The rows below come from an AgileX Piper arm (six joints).
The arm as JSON. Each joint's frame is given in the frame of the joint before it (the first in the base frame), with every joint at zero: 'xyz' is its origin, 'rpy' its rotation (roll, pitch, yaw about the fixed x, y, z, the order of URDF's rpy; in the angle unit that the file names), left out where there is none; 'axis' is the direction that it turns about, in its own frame. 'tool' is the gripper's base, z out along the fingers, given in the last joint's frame.
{
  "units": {
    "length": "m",
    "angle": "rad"
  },
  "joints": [
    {
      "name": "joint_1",
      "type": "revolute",
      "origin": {
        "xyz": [
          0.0,
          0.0,
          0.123
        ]
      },
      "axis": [
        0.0,
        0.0,
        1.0
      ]
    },
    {
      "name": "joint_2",
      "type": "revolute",
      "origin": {
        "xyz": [
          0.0,
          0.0,
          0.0
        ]
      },
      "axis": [
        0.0,
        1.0,
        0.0
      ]
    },
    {
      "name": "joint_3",
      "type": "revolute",
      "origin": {
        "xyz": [
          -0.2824,
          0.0,
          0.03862
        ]
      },
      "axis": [
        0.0,
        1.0,
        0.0
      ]
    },
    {
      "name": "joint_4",
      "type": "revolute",
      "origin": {
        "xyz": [
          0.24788,
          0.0,
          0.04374
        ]
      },
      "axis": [
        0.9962,
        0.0,
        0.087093
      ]
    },
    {
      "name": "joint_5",
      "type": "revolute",
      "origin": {
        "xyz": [
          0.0,
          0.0,
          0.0
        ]
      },
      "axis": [
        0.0,
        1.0,
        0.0
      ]
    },
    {
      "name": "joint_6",
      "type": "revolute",
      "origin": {
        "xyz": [
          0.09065,
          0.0,
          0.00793
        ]
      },
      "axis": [
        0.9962,
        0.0,
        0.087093
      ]
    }
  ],
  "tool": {
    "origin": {
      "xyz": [
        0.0,
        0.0,
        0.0
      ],
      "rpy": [
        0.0,
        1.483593,
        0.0
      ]
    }
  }
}
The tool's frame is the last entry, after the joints.
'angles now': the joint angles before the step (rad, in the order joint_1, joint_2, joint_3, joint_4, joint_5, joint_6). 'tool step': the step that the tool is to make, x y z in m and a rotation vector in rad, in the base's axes. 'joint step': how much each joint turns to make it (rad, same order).
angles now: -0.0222, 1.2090, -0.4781, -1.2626, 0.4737, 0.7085
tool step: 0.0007, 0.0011, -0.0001, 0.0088, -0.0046, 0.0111
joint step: -0.0003, 0.0000, 0.0001, 0.0006, -0.0151, -0.0004
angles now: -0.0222, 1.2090, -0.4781, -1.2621, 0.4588, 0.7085
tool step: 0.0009, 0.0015, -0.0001, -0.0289, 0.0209, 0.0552
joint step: 0.0002, 0.0000, 0.0001, -0.0001, -0.0190, -0.0627
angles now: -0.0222, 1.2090, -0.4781, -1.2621, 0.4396, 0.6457
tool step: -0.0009, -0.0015, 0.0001, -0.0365, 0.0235, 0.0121
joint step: -0.0003, 0.0000, -0.0001, 0.0003, 0.0186, -0.0415
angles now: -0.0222, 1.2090, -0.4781, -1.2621, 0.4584, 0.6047
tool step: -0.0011, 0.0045, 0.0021, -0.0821, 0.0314, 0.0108
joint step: 0.0576, 0.0002, -0.0022, -0.0245, 0.0927, -0.0149
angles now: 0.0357, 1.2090, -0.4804, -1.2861, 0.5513, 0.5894
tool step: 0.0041, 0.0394, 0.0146, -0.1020, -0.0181, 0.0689
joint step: 0.2635, 0.0067, -0.0463, -0.0021, 0.2205, 0.0391
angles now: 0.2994, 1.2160, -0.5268, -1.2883, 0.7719, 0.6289
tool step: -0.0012, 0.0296, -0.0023, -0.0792, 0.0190, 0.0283
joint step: 0.1851, 0.0550, -0.0189, 0.0065, 0.1625, 0.0469
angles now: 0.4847, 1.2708, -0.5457, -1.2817, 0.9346, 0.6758
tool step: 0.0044, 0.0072, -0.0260, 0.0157, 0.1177, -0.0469
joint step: 0.0107, 0.1088, -0.0023, 0.0830, -0.0030, 0.0117
